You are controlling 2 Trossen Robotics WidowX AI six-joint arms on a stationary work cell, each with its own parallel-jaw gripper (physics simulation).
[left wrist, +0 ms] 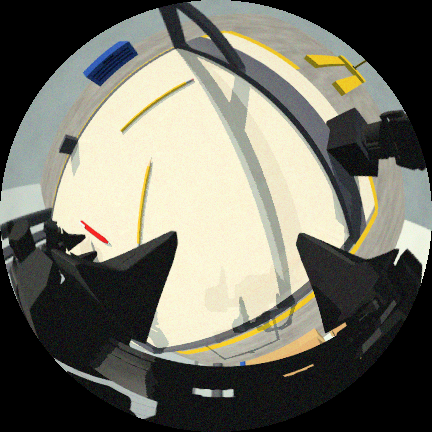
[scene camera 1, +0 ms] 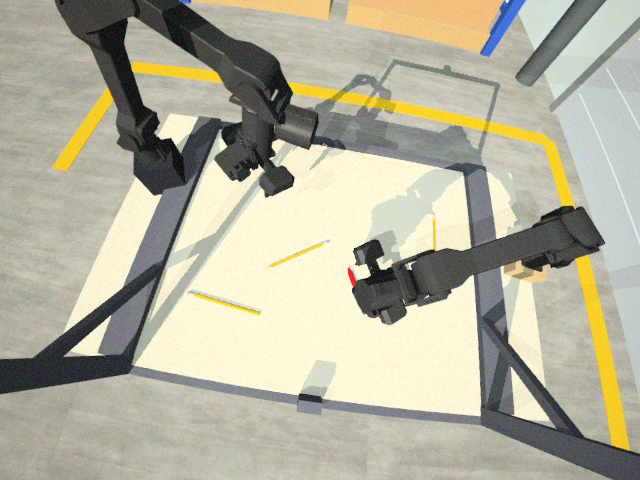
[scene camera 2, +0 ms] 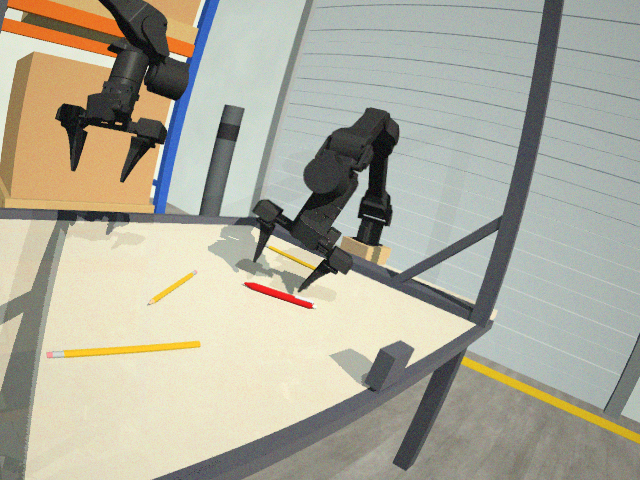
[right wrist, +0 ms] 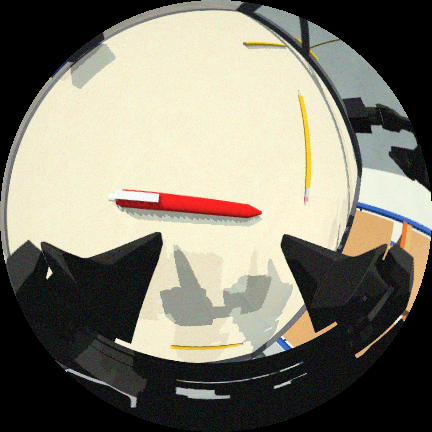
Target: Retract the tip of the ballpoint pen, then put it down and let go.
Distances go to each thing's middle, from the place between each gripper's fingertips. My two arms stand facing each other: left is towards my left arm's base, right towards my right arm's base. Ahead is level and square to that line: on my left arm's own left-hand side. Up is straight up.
Labels:
I see the small grey block (scene camera 2: pixel 391 360) 300 mm behind my right hand and 70 mm to the left of it. The rest, counted from my right hand: tan block (scene camera 2: pixel 377 254) (170 mm ahead, 470 mm to the right, 10 mm below).
Right now the small grey block is 430 mm behind my left hand, 240 mm to the right of it and 120 mm below it. The rest, counted from my left hand: tan block 40 mm ahead, 770 mm to the right, 120 mm below.

